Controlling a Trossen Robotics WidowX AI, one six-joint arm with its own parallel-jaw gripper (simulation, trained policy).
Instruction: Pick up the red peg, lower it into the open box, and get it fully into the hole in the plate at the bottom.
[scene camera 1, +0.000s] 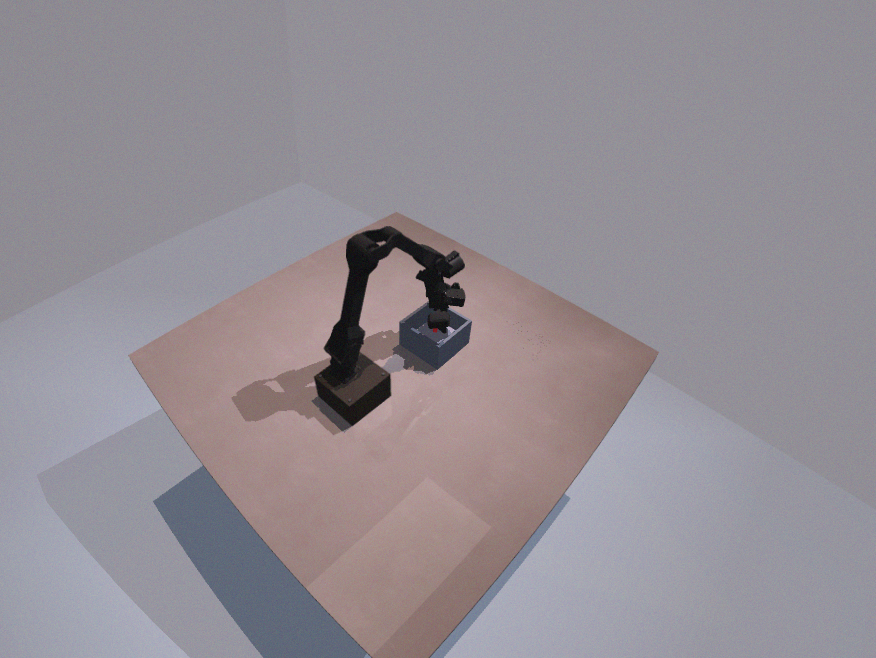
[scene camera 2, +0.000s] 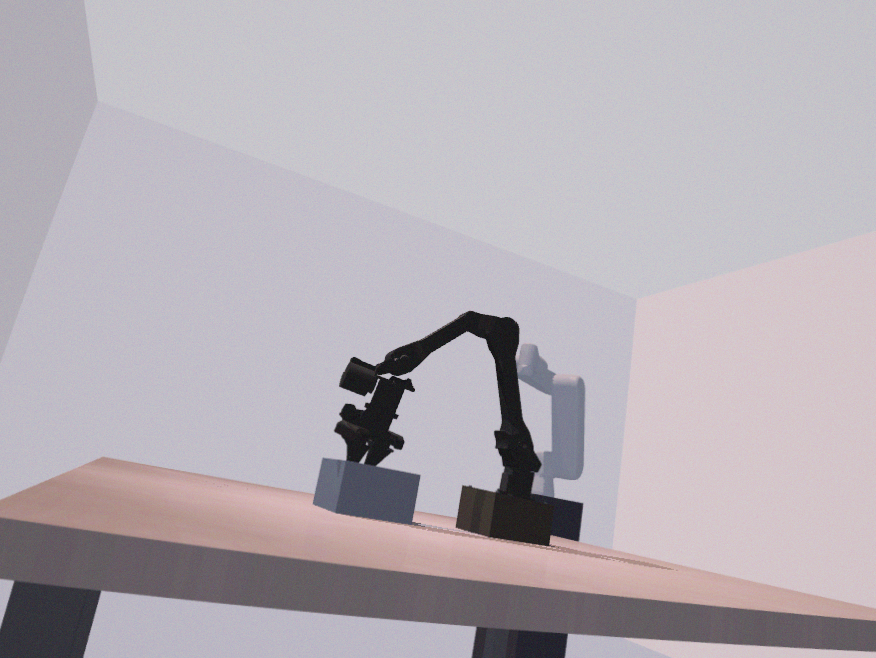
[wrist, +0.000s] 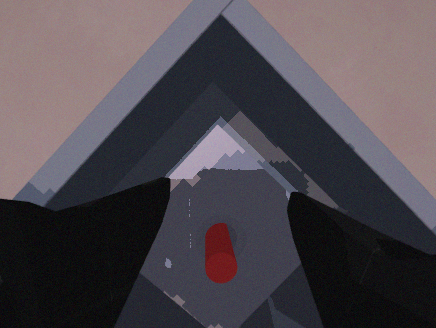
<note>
In view: my gripper (scene camera 2: 356, 474), a blue-grey box (scene camera 2: 345, 487), a red peg (wrist: 220, 263) and a plate (wrist: 219, 182).
The blue-grey box shows as well in scene camera 1 (scene camera 1: 436, 355) and in the wrist view (wrist: 236, 71). My gripper also shows in scene camera 1 (scene camera 1: 445, 326) and in the wrist view (wrist: 229, 194). Scene camera 2 does not show the red peg, which is hidden by the blue-grey box. Scene camera 2 does not show the plate, which is hidden by the blue-grey box.
</note>
